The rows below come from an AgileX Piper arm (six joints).
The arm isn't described. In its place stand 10 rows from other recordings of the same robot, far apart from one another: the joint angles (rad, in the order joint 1, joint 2, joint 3, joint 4, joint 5, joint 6), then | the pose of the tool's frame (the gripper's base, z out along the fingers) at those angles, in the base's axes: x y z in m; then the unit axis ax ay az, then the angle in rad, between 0 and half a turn.
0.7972 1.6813 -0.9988 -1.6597 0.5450 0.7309 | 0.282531 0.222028 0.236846 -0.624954 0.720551 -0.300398 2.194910
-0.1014 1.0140 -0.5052 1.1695 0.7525 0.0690 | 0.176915 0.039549 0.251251 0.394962 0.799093 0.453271 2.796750
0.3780 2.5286 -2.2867 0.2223 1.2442 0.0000 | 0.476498 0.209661 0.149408 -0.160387 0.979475 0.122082 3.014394
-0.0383 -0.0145 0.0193 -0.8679 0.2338 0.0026 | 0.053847 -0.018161 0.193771 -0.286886 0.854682 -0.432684 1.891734
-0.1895 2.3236 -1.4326 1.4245 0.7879 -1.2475 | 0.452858 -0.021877 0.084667 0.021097 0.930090 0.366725 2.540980
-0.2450 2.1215 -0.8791 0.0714 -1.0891 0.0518 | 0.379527 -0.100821 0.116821 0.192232 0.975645 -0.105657 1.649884
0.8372 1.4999 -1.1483 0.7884 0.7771 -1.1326 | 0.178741 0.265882 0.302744 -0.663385 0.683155 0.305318 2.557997
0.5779 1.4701 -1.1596 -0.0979 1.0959 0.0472 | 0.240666 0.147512 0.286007 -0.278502 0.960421 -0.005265 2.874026
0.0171 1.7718 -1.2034 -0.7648 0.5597 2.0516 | 0.379411 -0.026969 0.228844 0.673605 0.735407 0.073713 2.405735
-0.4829 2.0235 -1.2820 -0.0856 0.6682 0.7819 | 0.345895 -0.186797 0.136856 0.566339 0.824088 -0.011793 2.887156
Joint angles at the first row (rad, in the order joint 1, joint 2, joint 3, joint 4, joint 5, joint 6):
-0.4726, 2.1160, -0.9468, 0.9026, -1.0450, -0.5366
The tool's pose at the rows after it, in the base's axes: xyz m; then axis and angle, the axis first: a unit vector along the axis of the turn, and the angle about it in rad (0 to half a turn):
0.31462 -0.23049 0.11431 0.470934 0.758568 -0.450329 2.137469
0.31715 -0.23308 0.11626 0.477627 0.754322 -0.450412 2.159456
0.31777 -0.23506 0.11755 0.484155 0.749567 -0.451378 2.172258
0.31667 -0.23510 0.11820 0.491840 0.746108 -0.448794 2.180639
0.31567 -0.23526 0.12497 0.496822 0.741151 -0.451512 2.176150
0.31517 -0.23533 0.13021 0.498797 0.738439 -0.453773 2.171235
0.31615 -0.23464 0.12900 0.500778 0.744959 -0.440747 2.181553
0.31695 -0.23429 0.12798 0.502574 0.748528 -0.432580 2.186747
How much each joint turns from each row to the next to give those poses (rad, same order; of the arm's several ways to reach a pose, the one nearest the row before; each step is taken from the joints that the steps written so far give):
-0.0009, 0.0053, -0.0225, 0.0294, 0.0402, -0.0056
0.0000, 0.0006, -0.0242, 0.0430, 0.0185, -0.0386
-0.0015, 0.0000, -0.0132, 0.0281, 0.0069, -0.0205
0.0000, -0.0045, 0.0000, 0.0198, 0.0057, -0.0042
0.0000, -0.0187, 0.0000, 0.0152, -0.0002, -0.0123
0.0000, -0.0140, -0.0003, 0.0076, 0.0000, -0.0098
0.0000, -0.0024, -0.0018, 0.0075, 0.0296, -0.0040
0.0000, 0.0000, -0.0020, 0.0039, 0.0174, 0.0000

